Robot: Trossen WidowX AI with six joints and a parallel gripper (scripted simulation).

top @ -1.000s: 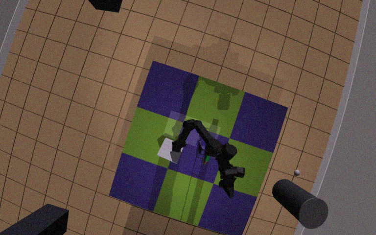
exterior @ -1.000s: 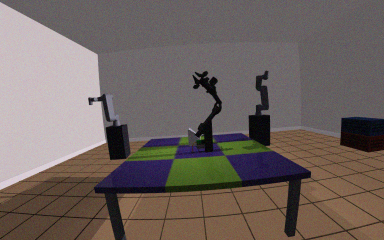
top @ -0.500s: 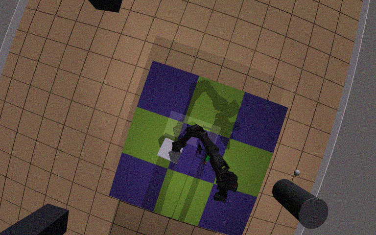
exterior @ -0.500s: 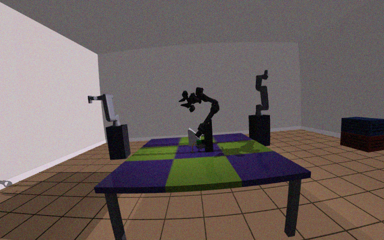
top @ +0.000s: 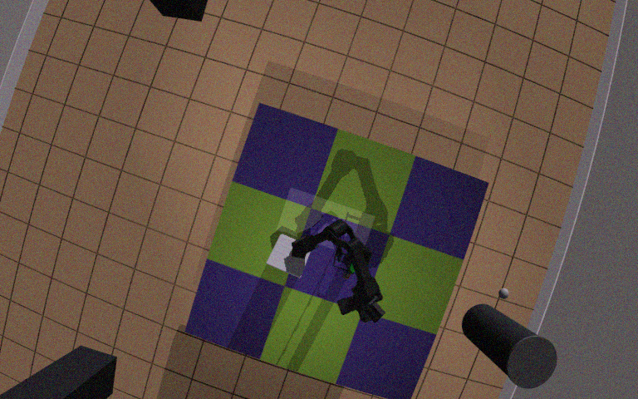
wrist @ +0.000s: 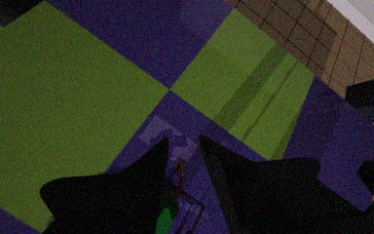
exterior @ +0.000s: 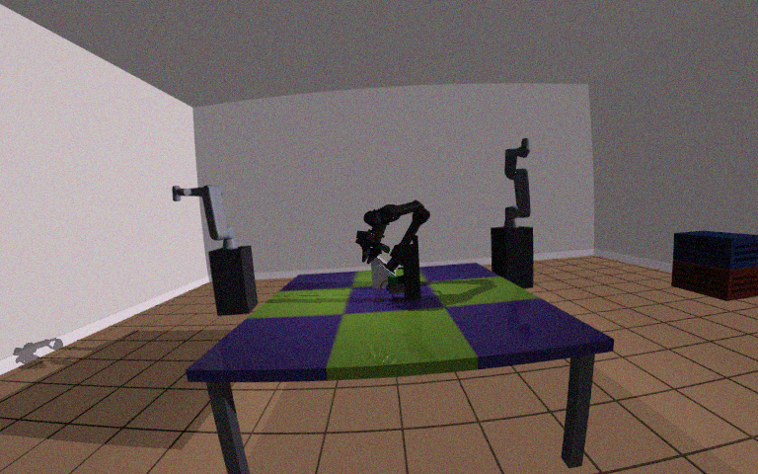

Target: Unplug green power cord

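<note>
Right now my gripper tip is 14 cm to the right of the green plug, 9 cm above it and 5 cm past it. The rest, counted from my gripper tip: dark block: 24 cm to the left, 5 cm below, 3 cm behind.
</note>
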